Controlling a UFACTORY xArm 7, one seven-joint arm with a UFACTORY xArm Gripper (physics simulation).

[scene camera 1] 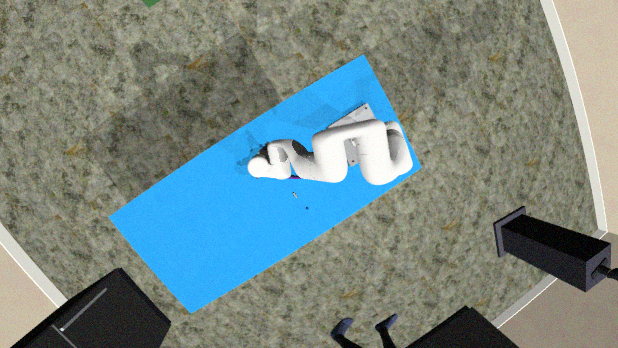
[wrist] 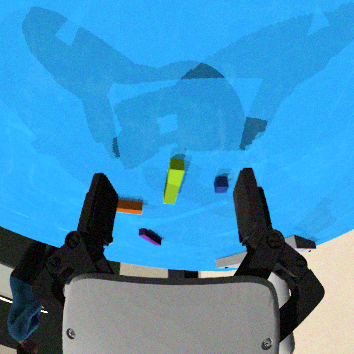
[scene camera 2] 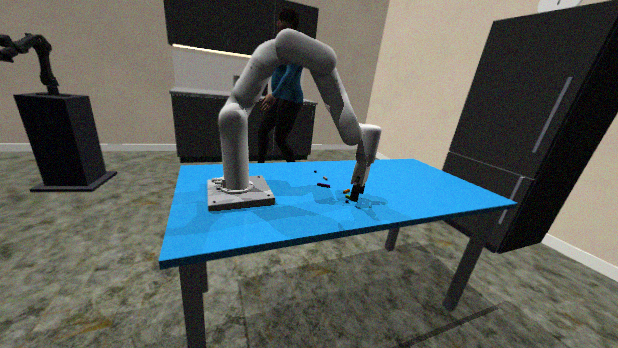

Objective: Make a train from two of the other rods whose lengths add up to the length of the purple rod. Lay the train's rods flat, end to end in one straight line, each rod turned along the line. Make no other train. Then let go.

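Pixels of known places: gripper, between the fingertips: (wrist: pixel 172 181) (scene camera 2: pixel 356 196); arm's base, origin of its link: (scene camera 2: pixel 236 187).
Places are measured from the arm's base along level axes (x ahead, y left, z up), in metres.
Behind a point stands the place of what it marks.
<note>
My gripper (scene camera 2: pixel 355 195) {x 0.480, y -0.079, z -0.005 m} (wrist: pixel 172 181) {x 0.480, y -0.079, z -0.005 m} is open and low over the table, with nothing gripped. In the wrist view a lime rod (wrist: pixel 174 182) {x 0.469, y -0.070, z -0.014 m} lies between the open fingers' lines; it also shows in scene camera 2 (scene camera 2: pixel 349 197) {x 0.458, y -0.061, z -0.017 m}, partly behind the fingers. A short dark blue rod (wrist: pixel 221 184) {x 0.439, y -0.093, z -0.015 m} (scene camera 2: pixel 347 202) {x 0.435, y -0.097, z -0.021 m} lies near the right finger. An orange rod (wrist: pixel 130 206) {x 0.465, y -0.007, z -0.016 m} (scene camera 2: pixel 346 191) {x 0.466, y -0.005, z -0.017 m} is partly hidden by the left finger. The purple rod (wrist: pixel 150 237) {x 0.386, y 0.057, z -0.015 m} (scene camera 2: pixel 323 185) {x 0.377, y 0.060, z -0.019 m} (scene camera 1: pixel 295 177) {x 0.376, y 0.065, z -0.014 m} lies farther toward the base, partly under the arm in scene camera 1. These rods lie apart.
A small pale rod (scene camera 1: pixel 295 194) {x 0.408, y 0.143, z -0.014 m} (scene camera 2: pixel 325 178) {x 0.409, y 0.138, z -0.017 m} and a tiny dark piece (scene camera 1: pixel 307 208) {x 0.381, y 0.234, z -0.015 m} (scene camera 2: pixel 315 171) {x 0.382, y 0.232, z -0.018 m} lie beyond the purple rod on the blue table (scene camera 1: pixel 200 250) {x 0.963, y 0.223, z -0.024 m} (scene camera 2: pixel 425 185) {x 0.940, y 0.079, z -0.024 m}. The arm's base plate (scene camera 2: pixel 240 202) {x 0.019, y -0.124, z -0.001 m} stands at one end. A person (scene camera 2: pixel 287 90) is behind the table.
</note>
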